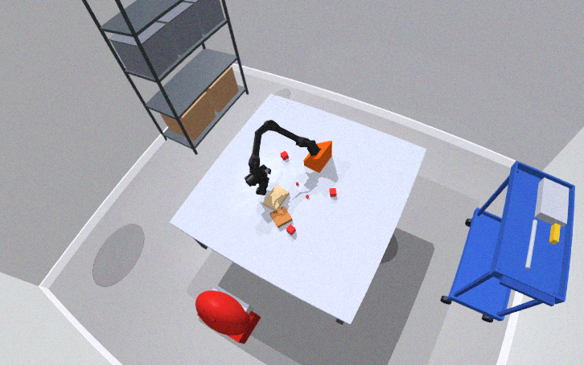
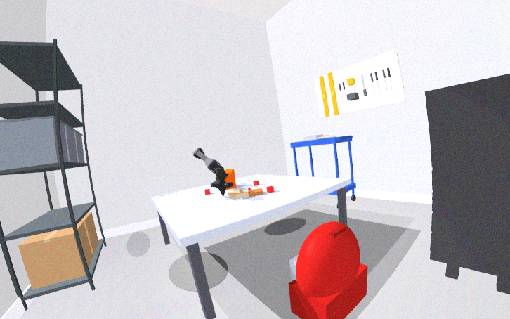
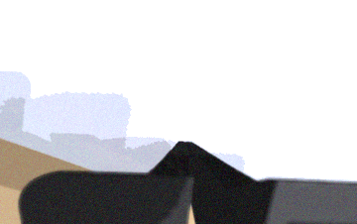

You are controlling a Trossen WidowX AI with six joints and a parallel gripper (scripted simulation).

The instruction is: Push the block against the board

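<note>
My gripper tip is now 100 mm to the right of the tan board and 30 mm short of it. Round my gripper tip: square block: 210 mm to the left, 110 mm ahead.
</note>
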